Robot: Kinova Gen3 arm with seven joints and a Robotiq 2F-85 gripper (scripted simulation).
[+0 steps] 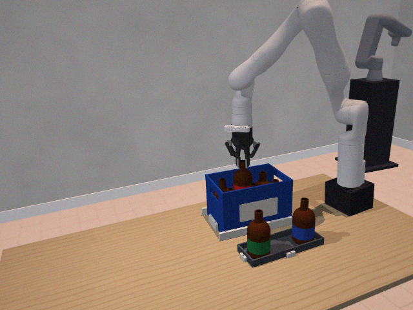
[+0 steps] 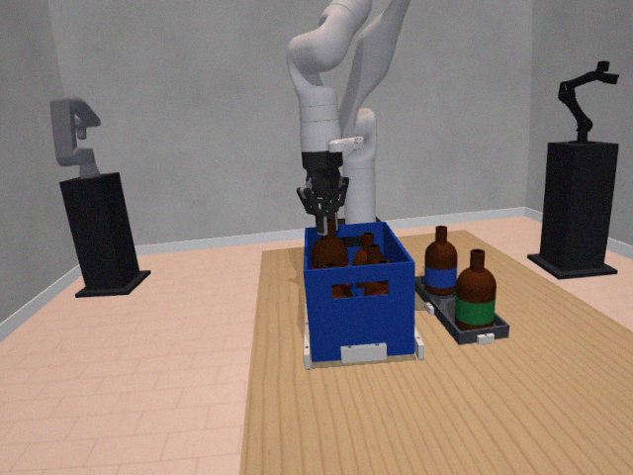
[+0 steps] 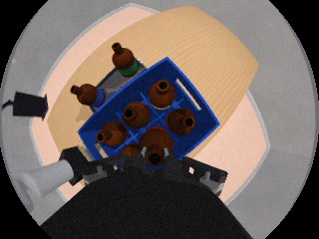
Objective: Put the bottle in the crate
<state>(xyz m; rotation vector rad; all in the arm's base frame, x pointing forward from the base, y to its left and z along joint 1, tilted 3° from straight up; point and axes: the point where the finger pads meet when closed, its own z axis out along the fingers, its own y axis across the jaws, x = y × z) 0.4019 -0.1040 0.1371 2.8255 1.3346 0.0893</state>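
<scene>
Right now the red-banded bottle is 70 mm below my hand. The rest, counted from my hand: dark tray: 260 mm to the left, 200 mm below, 20 mm behind; blue crate: 130 mm below, 40 mm to the left.
</scene>
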